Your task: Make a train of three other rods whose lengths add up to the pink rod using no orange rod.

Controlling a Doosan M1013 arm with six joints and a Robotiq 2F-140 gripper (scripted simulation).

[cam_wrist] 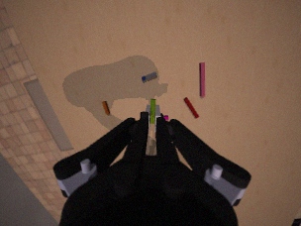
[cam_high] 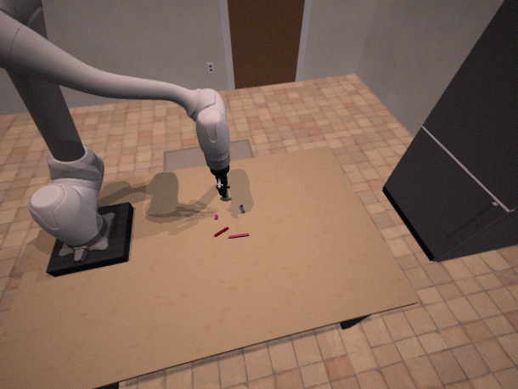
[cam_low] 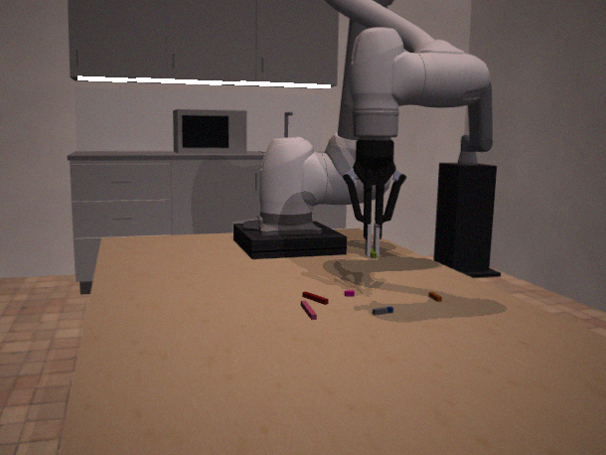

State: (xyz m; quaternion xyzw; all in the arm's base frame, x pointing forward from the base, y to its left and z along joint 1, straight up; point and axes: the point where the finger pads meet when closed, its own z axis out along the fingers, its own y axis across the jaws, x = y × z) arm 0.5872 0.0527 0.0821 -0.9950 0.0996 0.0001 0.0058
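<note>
Now: the grey rod 13 cm below my hand, 7 cm ahead of it and 1 cm to the right of it. From my hand the other things lie so: magenta rod (13 cm below, 6 cm behind, 3 cm to the right); blue rod (13 cm below, 7 cm ahead, 2 cm to the left); lime rod (3 cm below).
</note>
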